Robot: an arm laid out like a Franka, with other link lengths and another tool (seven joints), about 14 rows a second.
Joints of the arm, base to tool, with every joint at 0 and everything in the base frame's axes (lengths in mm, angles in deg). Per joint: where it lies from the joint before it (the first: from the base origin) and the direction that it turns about. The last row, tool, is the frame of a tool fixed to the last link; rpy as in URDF.
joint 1: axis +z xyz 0 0 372.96
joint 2: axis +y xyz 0 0 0
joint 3: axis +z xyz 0 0 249.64
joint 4: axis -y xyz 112.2 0 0
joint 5: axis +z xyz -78.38 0 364.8
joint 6: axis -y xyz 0 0 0
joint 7: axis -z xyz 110 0 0
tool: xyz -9 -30 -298.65 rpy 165.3 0 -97.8
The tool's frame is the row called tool.
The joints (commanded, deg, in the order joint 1, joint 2, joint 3, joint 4, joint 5, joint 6, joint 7), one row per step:
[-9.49 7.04 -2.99 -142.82 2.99 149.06 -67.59]
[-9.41 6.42 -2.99 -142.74 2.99 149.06 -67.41]
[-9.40 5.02 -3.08 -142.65 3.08 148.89 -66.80]
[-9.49 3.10 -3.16 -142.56 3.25 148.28 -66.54]
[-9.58 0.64 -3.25 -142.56 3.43 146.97 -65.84]
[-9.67 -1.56 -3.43 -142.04 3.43 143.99 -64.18]
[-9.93 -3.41 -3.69 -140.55 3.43 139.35 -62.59]
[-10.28 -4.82 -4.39 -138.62 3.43 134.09 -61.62]
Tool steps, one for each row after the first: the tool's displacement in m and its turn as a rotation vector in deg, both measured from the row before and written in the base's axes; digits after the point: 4 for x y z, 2 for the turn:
[0.0045 -0.0001 0.0062 -0.12 -0.69 -0.10]
[0.0075 -0.0022 0.0131 -0.16 -1.30 -0.76]
[0.0077 -0.0026 0.0171 -0.08 -1.41 -0.56]
[0.0054 -0.0020 0.0199 0.08 -1.18 -0.98]
[-0.0006 -0.0015 0.0170 0.44 0.22 -1.81]
[-0.0033 -0.0028 0.0172 0.72 1.23 -1.92]
[-0.0067 -0.0066 0.0157 0.86 1.81 -1.78]

